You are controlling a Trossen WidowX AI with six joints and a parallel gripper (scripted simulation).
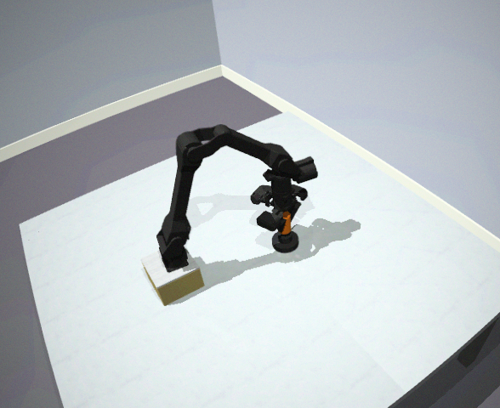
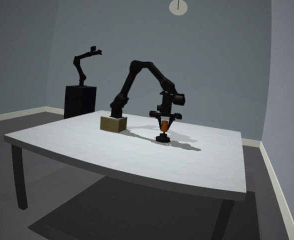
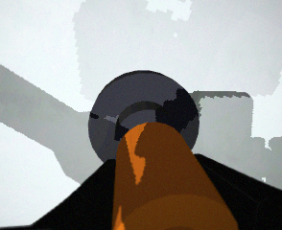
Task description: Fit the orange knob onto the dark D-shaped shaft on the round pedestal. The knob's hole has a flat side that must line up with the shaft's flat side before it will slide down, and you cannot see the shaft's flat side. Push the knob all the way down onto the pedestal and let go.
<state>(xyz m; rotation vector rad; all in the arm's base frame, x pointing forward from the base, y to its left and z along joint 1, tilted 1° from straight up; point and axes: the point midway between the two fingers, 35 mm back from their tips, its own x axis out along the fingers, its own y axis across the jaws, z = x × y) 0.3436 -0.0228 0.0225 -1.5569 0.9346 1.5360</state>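
Now: gripper tip 20 mm below the orange knob. Also, from my gripper tip: dark round pedestal: 40 mm below.
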